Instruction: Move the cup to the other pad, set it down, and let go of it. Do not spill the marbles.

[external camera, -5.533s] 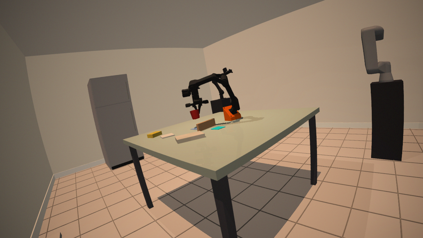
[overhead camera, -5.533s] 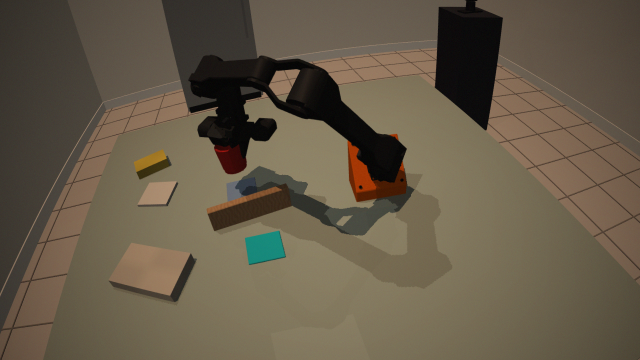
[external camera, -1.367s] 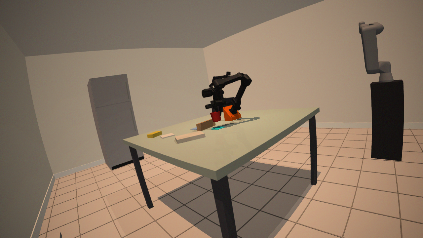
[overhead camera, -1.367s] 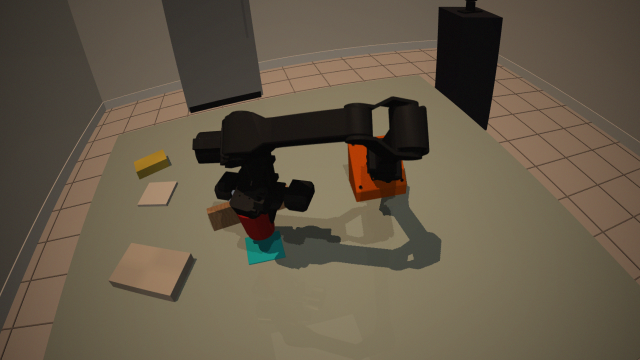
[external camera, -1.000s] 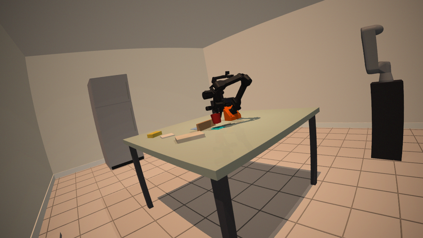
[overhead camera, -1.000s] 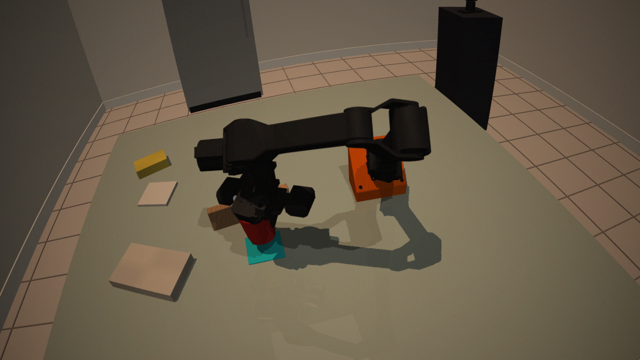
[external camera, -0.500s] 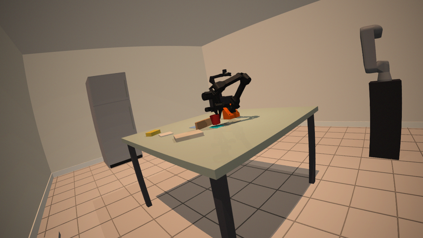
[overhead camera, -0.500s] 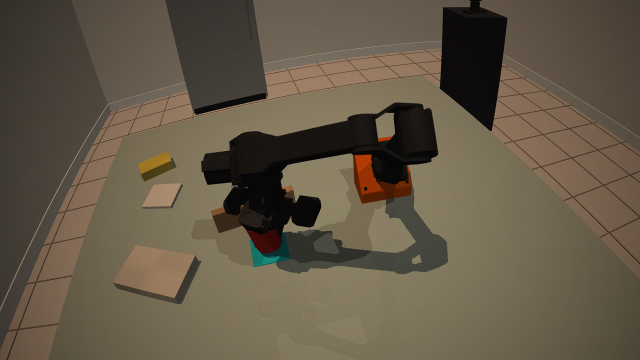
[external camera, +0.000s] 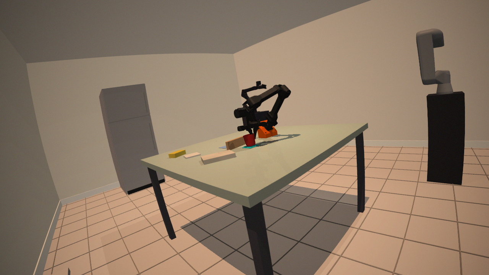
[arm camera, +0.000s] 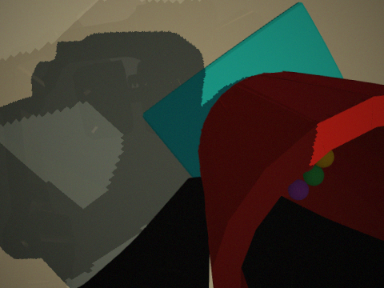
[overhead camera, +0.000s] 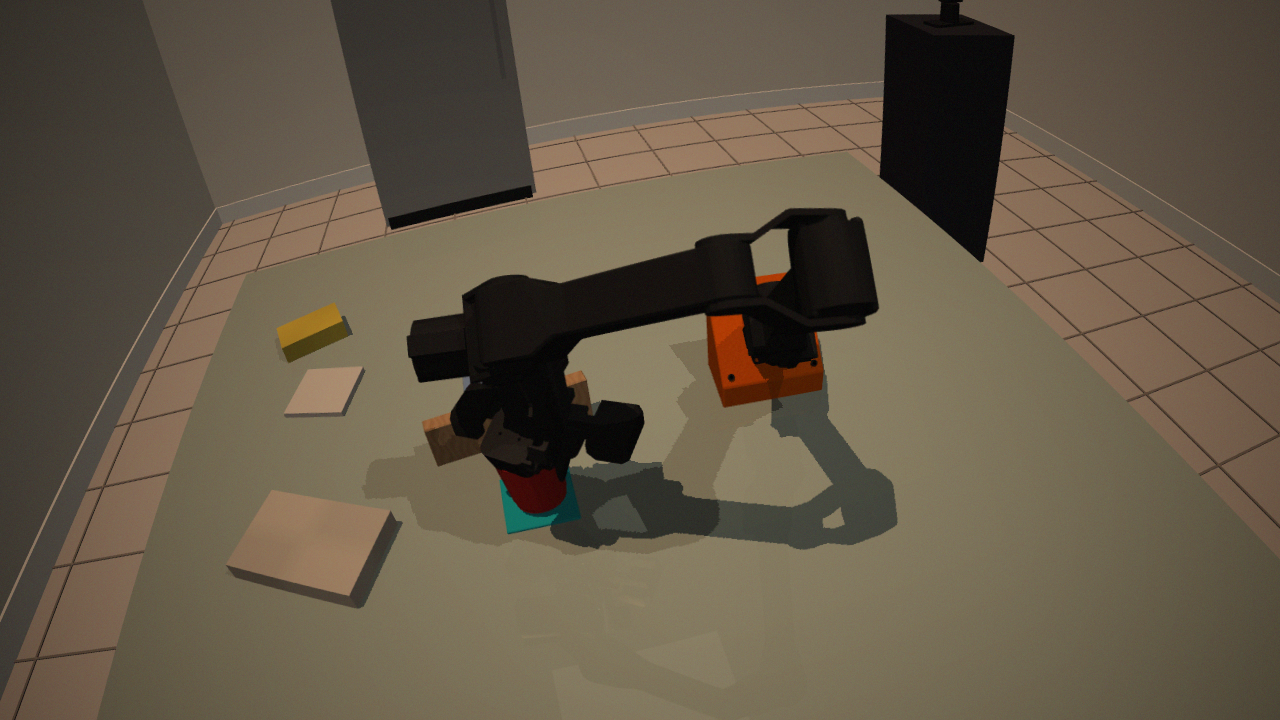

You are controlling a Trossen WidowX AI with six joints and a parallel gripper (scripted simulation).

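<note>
My gripper tip is 30 mm short of the red cup and 20 mm to the left of it. The rest, counted from my gripper tip: yellow block (380 mm ahead, 430 mm to the right, 30 mm below); then tan slab (300 mm ahead, 20 mm to the left, 30 mm below); then small tan tile (330 mm ahead, 280 mm to the right, 40 mm below).
</note>
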